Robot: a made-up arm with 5 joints.
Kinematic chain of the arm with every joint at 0, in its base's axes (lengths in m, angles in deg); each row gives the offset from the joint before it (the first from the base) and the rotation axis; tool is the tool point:
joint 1: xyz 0 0 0.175 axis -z
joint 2: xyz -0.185 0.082 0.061 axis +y
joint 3: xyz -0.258 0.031 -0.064 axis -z
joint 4: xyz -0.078 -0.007 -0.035 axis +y
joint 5: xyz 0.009 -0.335 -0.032 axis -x
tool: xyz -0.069 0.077 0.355
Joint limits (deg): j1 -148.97..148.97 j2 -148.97..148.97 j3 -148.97..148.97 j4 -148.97..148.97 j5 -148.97..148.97
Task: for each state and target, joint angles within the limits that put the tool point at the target. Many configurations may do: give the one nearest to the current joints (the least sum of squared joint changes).
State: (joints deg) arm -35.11 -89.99 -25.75 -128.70 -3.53
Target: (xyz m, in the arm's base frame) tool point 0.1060 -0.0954 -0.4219
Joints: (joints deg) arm -37.94 -81.47 4.96 -117.98 -3.00
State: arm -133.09 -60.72 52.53 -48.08 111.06
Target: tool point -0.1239 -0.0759 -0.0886
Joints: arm -128.71 -79.02 55.73 -34.84 97.73
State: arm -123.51 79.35 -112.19 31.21 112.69
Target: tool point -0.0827 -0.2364 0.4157
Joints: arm -74.60 87.07 -136.97 36.59 71.20
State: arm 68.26 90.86 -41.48 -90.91 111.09
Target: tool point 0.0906 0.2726 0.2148
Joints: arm 74.89 87.28 -36.37 -108.02 131.55
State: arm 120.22 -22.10 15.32 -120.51 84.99
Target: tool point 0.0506 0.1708 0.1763
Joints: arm 111.12 -31.60 3.14 -108.71 128.96
